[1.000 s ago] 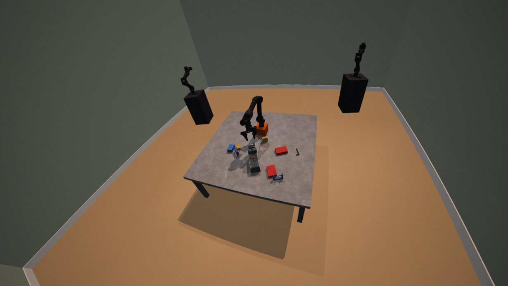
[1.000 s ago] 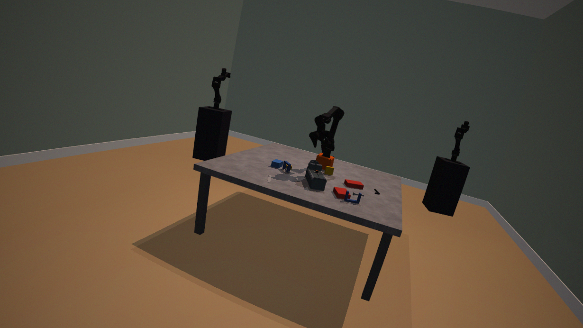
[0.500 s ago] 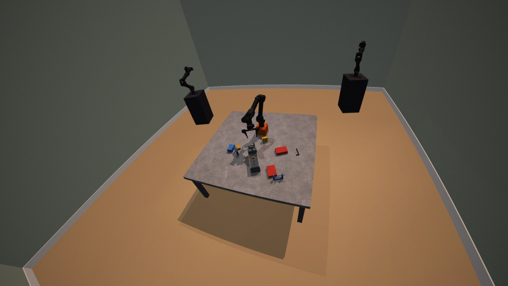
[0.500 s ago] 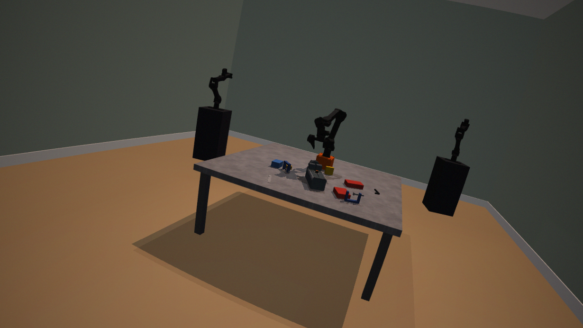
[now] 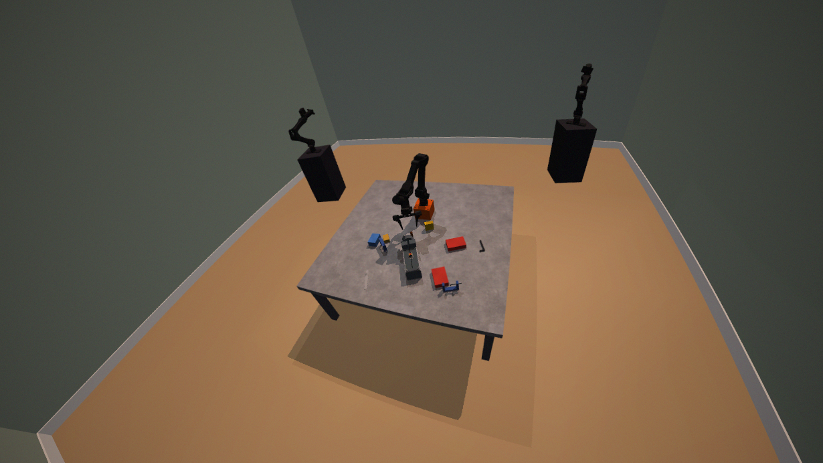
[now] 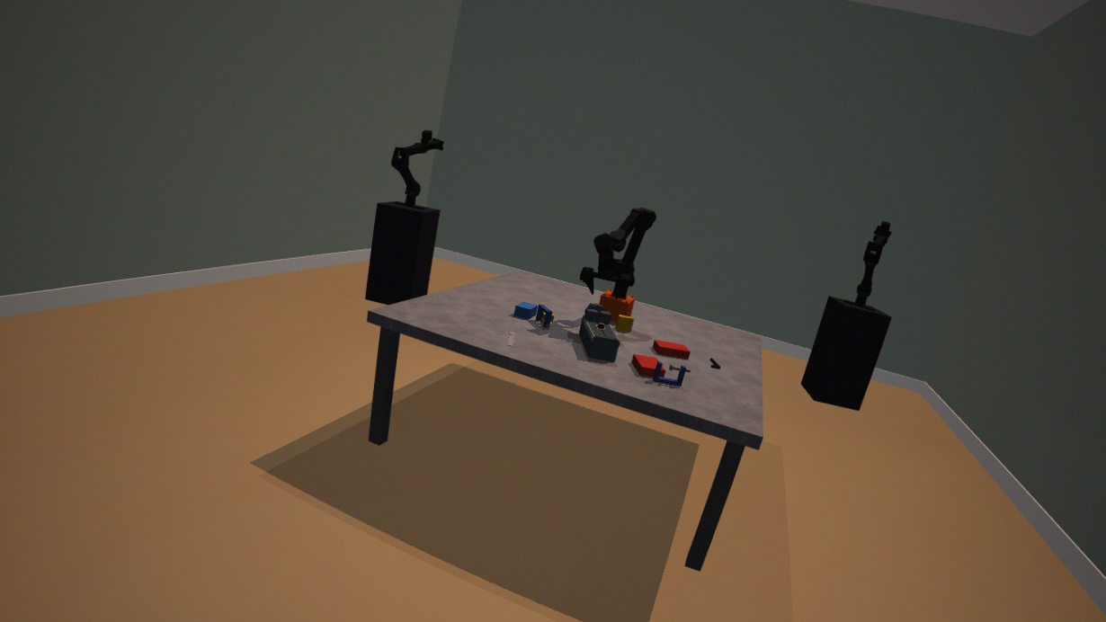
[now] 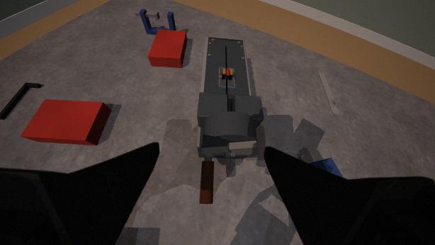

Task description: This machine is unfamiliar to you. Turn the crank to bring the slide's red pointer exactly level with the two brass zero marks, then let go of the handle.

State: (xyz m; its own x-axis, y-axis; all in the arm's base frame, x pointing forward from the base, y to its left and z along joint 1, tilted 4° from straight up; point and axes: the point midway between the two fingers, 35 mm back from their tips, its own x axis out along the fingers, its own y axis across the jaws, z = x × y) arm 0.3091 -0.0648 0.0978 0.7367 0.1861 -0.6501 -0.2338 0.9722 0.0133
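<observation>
The brown crank handle lies 20 mm behind my gripper tip and 70 mm below it. Round my gripper tip: yellow cube 160 mm behind, 100 mm to the left, 120 mm below; red pointer 160 mm ahead, 10 mm to the left, 70 mm below; blue block 40 mm behind, 290 mm to the right, 130 mm below.
</observation>
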